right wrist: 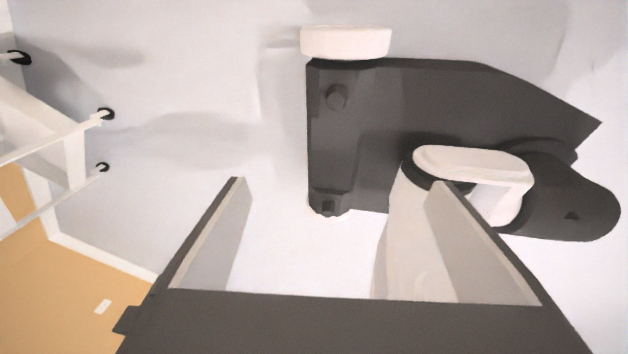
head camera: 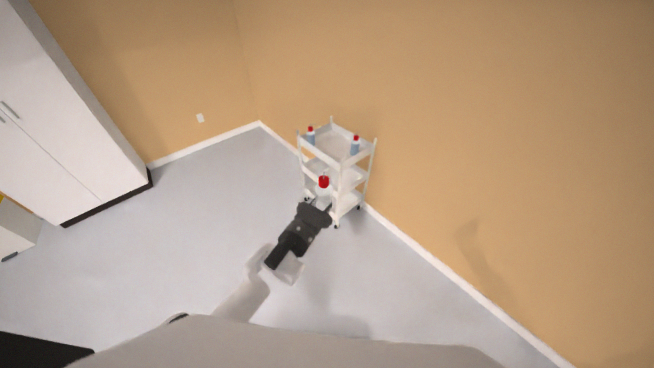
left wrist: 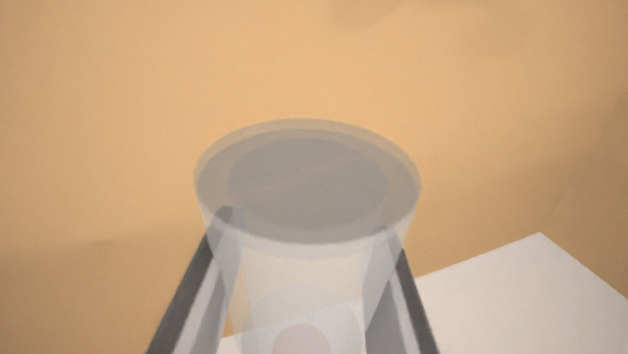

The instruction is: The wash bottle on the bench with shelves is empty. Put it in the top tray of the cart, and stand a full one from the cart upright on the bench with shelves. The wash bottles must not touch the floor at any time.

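Places are measured from the robot's base along level axes (x ahead, y left, z up), in millimetres.
Pixels of known places: left gripper, fingertip midpoint: [head camera: 324, 200] [left wrist: 306, 234]; right gripper, fingertip midpoint: [right wrist: 336, 190].
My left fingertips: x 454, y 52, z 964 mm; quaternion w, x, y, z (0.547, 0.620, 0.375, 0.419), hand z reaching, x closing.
For each thing: its top centre in the pictures, then the offset to it from my left fingertips. "spot": a spot on its surface instead.
- empty wash bottle, middle of its top: [head camera: 324, 169] 139 mm up, 4 mm ahead, 1 mm right
- wall's white skirting, surface spot: [head camera: 425, 256] spot: 937 mm down, 282 mm ahead, 780 mm right
My left gripper [head camera: 321, 204] [left wrist: 306, 234] is shut on the empty wash bottle [head camera: 324, 192] [left wrist: 310, 270], clear with a red cap, upright in the head view in front of the cart's lower part. The white three-tier cart [head camera: 341, 190] stands by the wall at the centre; part of the cart [right wrist: 75, 155] also shows at the left in the right wrist view. In its top tray stand two full wash bottles with blue contents and red caps, one bottle [head camera: 311, 136] at the left and one bottle [head camera: 355, 145] at the right. My right gripper [right wrist: 336, 190] is open and empty. The bench with shelves does not show.
A tall white cabinet [head camera: 75, 130] stands at the left in the head view, with a white bin [head camera: 17, 227] below it. The wall's white skirting [head camera: 425, 256] runs behind the cart toward the lower right. The robot's dark base [right wrist: 430, 105] shows in the right wrist view.
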